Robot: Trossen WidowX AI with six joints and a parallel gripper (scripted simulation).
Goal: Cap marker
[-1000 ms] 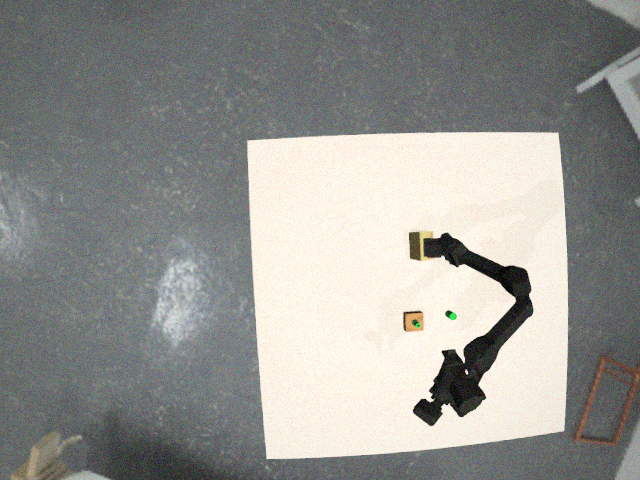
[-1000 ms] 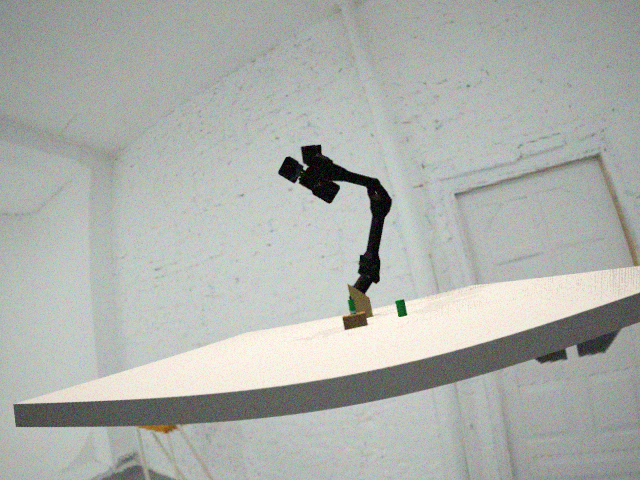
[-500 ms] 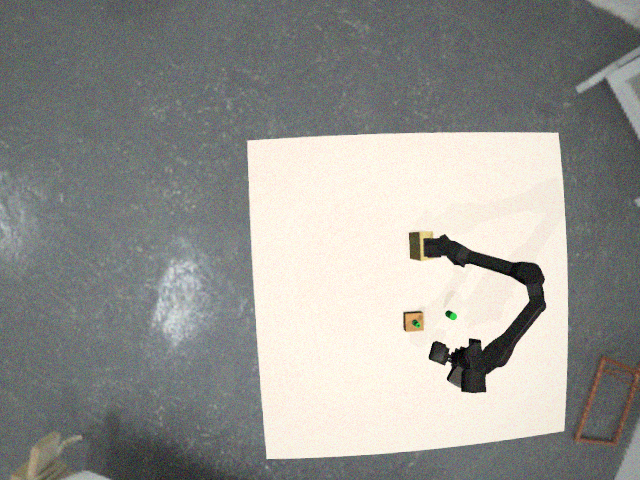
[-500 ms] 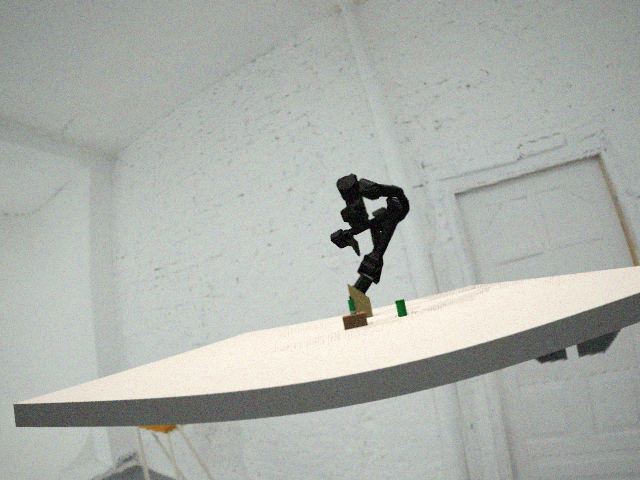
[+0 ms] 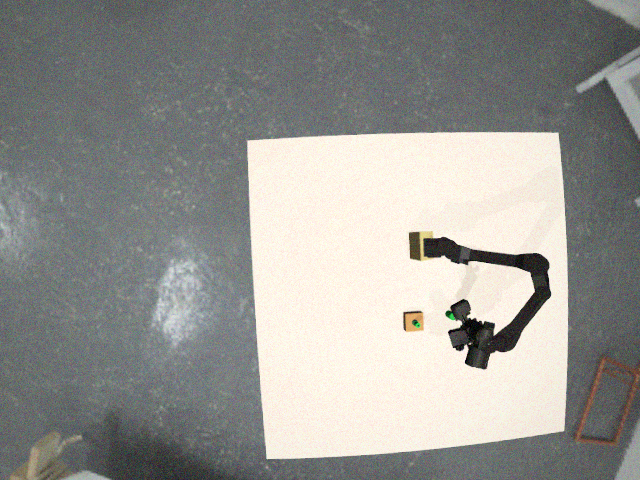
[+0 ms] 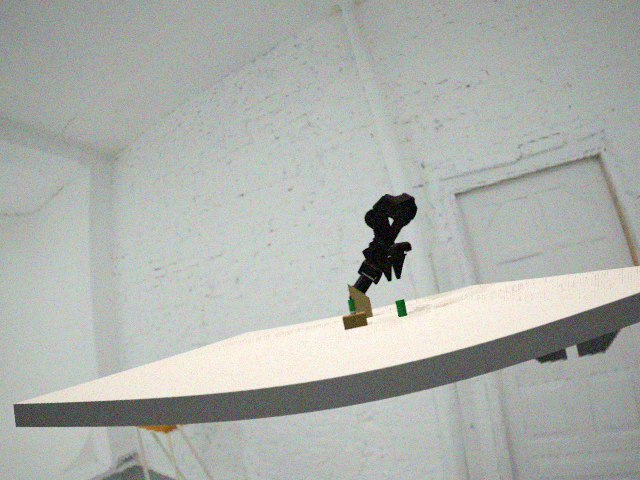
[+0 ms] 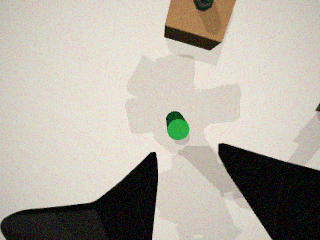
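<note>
Now: the green marker cap 9 cm below my gripper tip.
</note>
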